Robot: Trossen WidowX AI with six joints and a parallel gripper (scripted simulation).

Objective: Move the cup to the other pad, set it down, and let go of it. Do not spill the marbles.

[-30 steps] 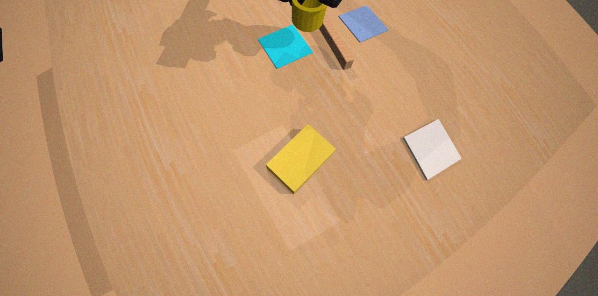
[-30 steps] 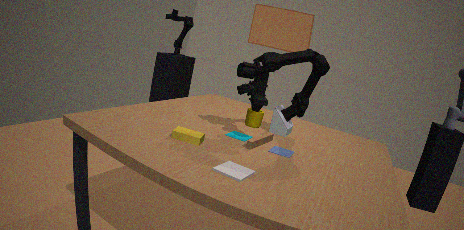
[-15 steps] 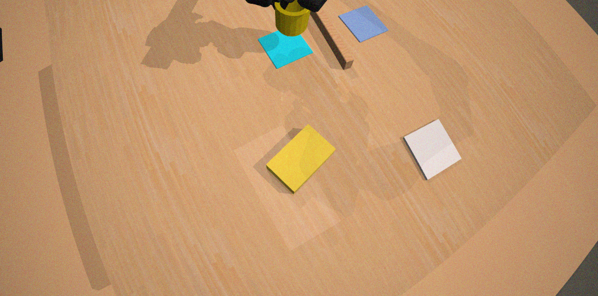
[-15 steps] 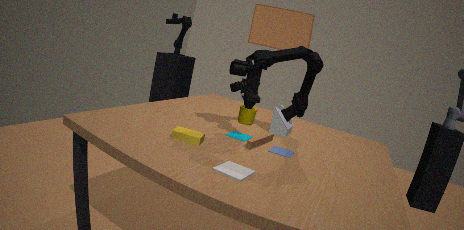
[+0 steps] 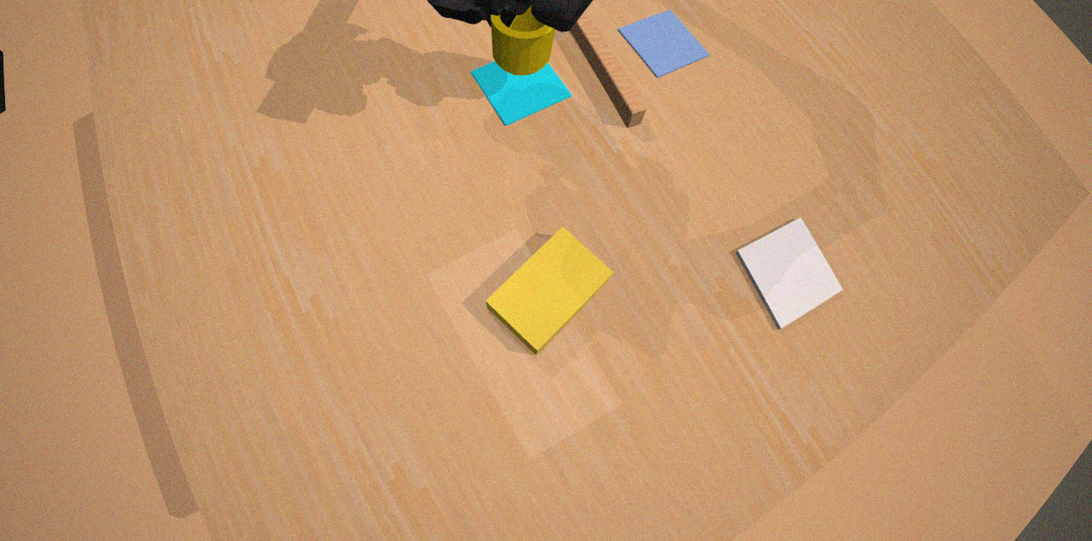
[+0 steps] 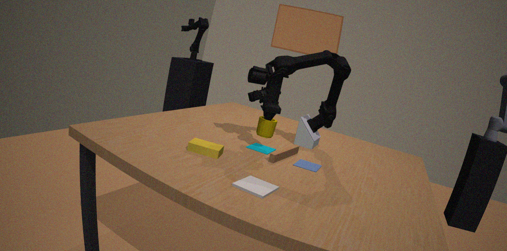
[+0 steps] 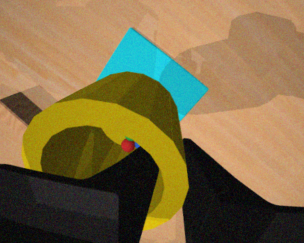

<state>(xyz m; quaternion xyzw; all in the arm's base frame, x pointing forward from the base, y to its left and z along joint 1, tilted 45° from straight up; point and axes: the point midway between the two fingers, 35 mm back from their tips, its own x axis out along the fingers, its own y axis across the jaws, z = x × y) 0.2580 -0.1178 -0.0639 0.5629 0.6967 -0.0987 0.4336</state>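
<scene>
Now: the wooden bar 12 cm to the left of my gripper tip, 8 cm below it and 4 cm ahead of it. The rest, counted from my gripper tip: yellow block: 27 cm ahead, 9 cm to the right, 7 cm below; then yellow cup: 2 cm ahead, 1 cm to the left; then periwinkle pad: 22 cm to the left, 10 cm below, 5 cm ahead.
</scene>
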